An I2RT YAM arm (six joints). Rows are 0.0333 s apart.
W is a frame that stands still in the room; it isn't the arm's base.
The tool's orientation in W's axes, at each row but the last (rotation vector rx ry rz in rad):
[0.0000, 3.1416, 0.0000]
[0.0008, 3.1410, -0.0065]
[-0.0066, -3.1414, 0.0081]
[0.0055, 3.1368, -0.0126]
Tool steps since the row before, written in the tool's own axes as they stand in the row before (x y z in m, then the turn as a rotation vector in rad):
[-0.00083, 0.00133, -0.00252, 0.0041, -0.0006, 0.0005]
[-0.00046, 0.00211, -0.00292, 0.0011, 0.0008, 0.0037]
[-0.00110, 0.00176, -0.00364, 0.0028, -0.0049, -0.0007]
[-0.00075, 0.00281, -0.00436, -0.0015, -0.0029, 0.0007]
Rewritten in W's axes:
[0.00083, 0.00133, 0.00252, -0.0041, -0.0006, -0.0005]
[0.00046, 0.00212, 0.00291, -0.0011, 0.0008, -0.0037]
[0.00111, 0.00177, 0.00363, -0.0028, -0.0049, 0.0007]
[0.00074, 0.00284, 0.00434, 0.0015, -0.0029, -0.0007]

